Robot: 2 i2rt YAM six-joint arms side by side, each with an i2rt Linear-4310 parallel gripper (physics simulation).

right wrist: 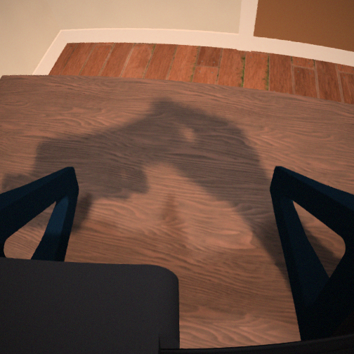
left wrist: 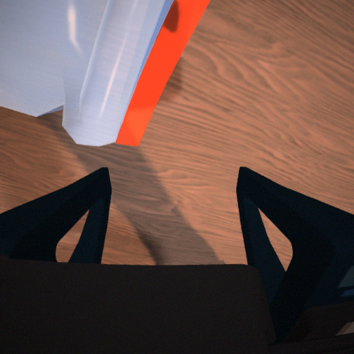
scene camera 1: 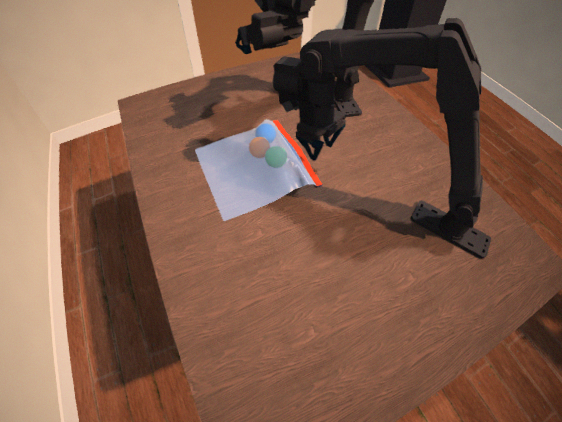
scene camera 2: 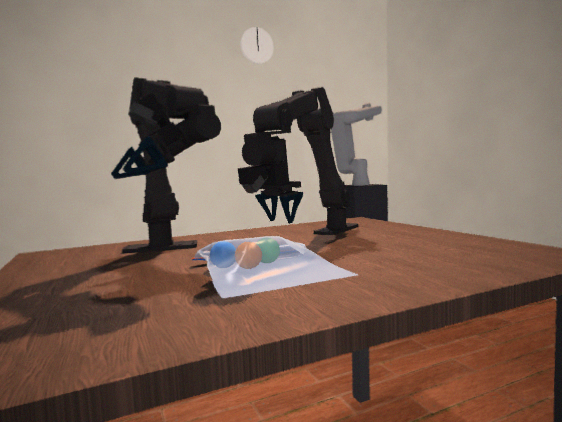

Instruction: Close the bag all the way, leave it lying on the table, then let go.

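Observation:
A clear bag (scene camera 1: 235, 180) (scene camera 2: 305, 280) (left wrist: 40, 50) lies flat on the table, with blue (scene camera 1: 265, 132) (scene camera 2: 222, 254), orange (scene camera 1: 259, 147) (scene camera 2: 248, 254) and green (scene camera 1: 276, 157) (scene camera 2: 269, 250) balls inside near its mouth. A red strip (scene camera 1: 298, 152) (left wrist: 157, 77) runs along the mouth, with a thin blue edge beside it; whether it is sealed along its whole length I cannot tell. My left gripper (scene camera 1: 322, 151) (scene camera 2: 282, 220) (left wrist: 173, 178) is partly open and empty, above the table beside the strip. My right gripper (scene camera 1: 243, 49) (scene camera 2: 116, 174) (right wrist: 174, 177) is wide open and empty, raised away from the bag.
The wooden table (scene camera 1: 300, 325) (scene camera 2: 425, 265) carries both arm bases (scene camera 1: 475, 240) (scene camera 2: 160, 246). The table's far edge shows in the right wrist view. A grey robot arm (scene camera 2: 343, 145) stands on a dark block (scene camera 2: 370, 202) in the background.

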